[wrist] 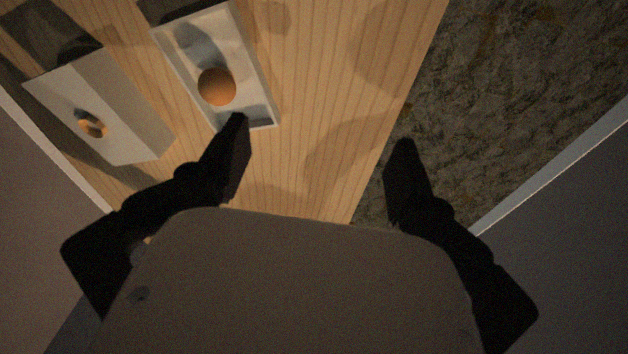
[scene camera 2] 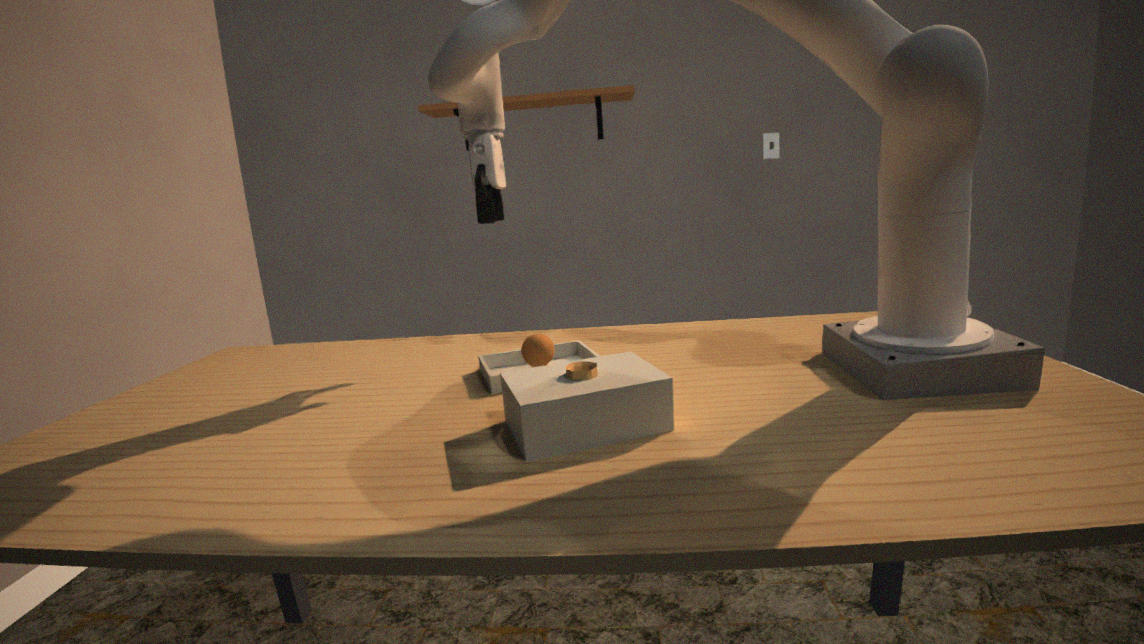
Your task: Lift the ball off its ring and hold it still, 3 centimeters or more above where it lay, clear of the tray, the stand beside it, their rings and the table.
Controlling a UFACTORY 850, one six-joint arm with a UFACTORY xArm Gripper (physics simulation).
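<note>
An orange ball [scene camera 2: 537,350] [wrist: 217,87] rests inside the pale shallow tray [scene camera 2: 490,376] [wrist: 259,85]; the ring under it is hidden. Beside the tray, a pale block-shaped stand [scene camera 2: 596,416] [wrist: 132,112] bears a small empty orange ring [scene camera 2: 581,371] [wrist: 92,127]. My gripper [scene camera 2: 489,221] [wrist: 320,144] is open and empty, high above the table. In the wrist view its fingers are wide apart; the left fingertip overlaps the near corner of the tray in the picture, and the ball lies beyond it, up and to the left of the space between the fingertips.
The wooden table [scene camera 2: 280,464] [wrist: 320,90] bears the tray, the stand and the robot's grey base block [scene camera 2: 960,373] at the right. A wooden shelf [scene camera 2: 560,99] is on the back wall behind the wrist. The table's edge and the floor [wrist: 500,90] show at the right of the wrist view.
</note>
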